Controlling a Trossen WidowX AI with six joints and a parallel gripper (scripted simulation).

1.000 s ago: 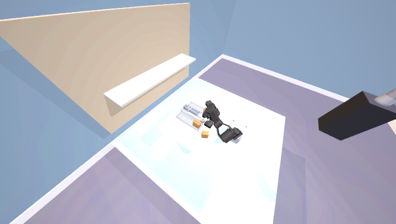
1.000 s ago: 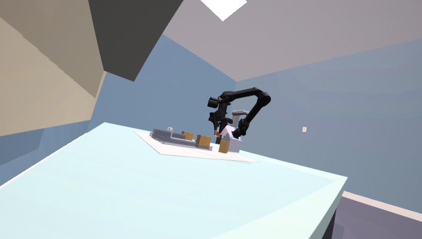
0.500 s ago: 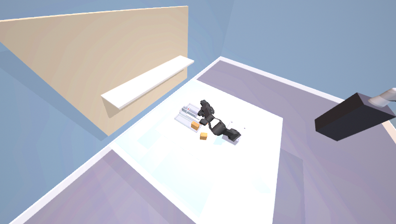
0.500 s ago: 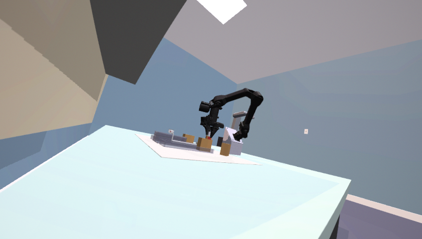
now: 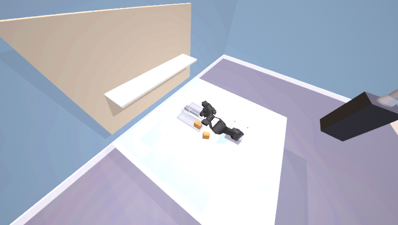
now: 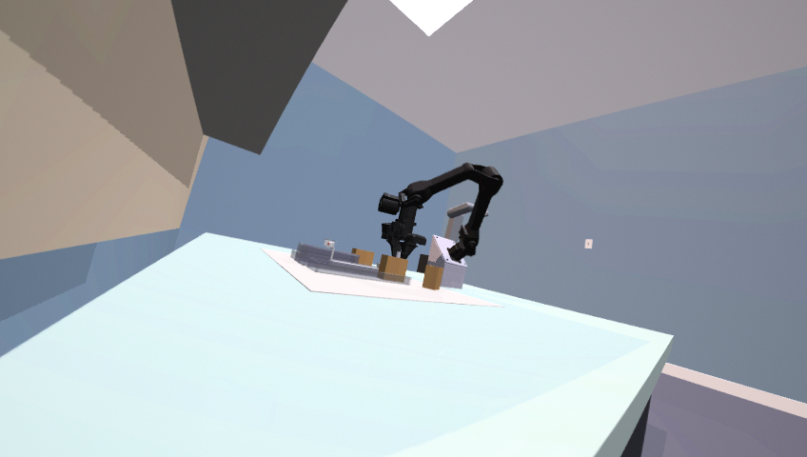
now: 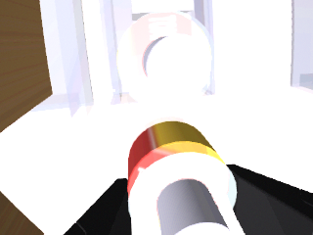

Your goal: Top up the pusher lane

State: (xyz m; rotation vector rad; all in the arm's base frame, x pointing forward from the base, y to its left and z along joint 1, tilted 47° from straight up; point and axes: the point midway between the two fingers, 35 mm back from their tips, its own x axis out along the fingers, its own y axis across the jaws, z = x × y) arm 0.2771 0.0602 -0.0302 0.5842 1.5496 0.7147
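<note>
The lane is 20 cm ahead of my gripper tip, 2 cm to the right of it and 4 cm below it. Round my gripper tip: white plate 16 cm ahead, 2 cm to the right, 1 cm below; then wall shelf 56 cm ahead, 2 cm to the left, 31 cm above.
</note>
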